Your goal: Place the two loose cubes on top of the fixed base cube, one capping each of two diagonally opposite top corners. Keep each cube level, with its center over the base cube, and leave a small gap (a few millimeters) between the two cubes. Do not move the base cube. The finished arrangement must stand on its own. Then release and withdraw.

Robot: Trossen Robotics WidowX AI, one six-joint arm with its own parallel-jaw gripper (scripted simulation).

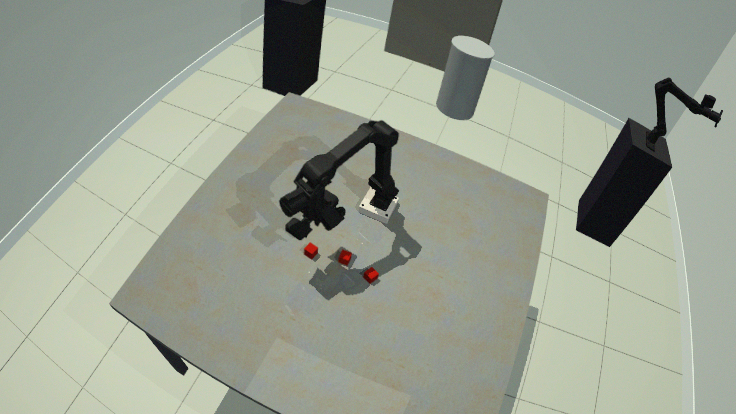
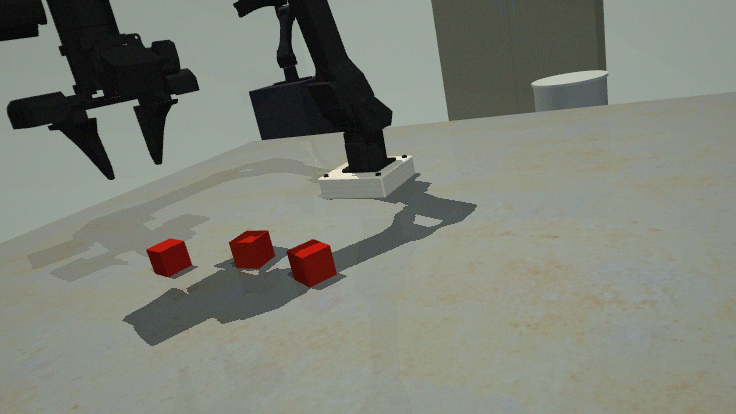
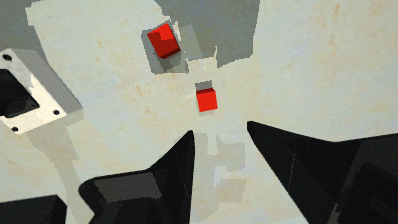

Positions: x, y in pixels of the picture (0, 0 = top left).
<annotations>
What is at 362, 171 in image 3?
My gripper.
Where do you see a cube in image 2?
169, 257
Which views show my gripper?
Image 1, image 2 and image 3: all of them.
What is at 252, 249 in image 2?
A cube.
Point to a cube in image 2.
312, 262
</annotations>
